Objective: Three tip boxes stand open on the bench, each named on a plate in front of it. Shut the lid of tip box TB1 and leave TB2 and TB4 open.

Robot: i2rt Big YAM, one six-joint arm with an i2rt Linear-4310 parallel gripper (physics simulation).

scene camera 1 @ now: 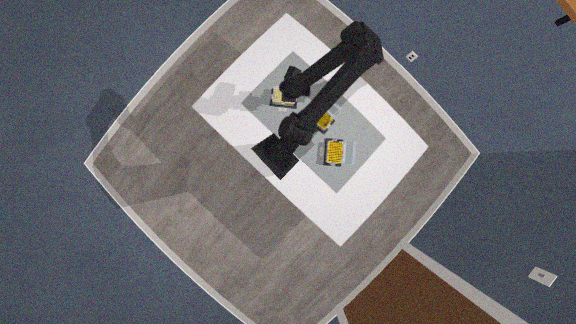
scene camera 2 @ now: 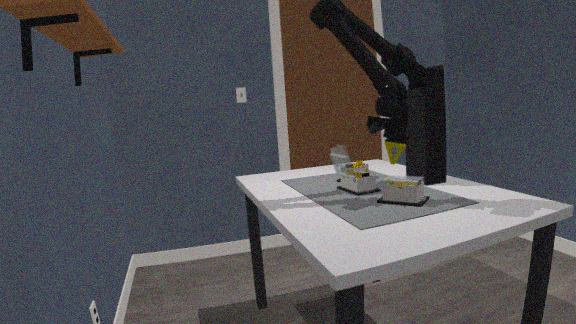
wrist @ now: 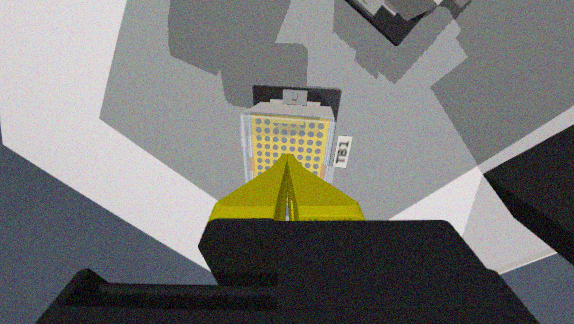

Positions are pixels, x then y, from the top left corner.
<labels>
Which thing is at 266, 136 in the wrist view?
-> A clear lid.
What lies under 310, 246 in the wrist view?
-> My gripper.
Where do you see a grey mat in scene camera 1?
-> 350, 125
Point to a grey mat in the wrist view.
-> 459, 89
</labels>
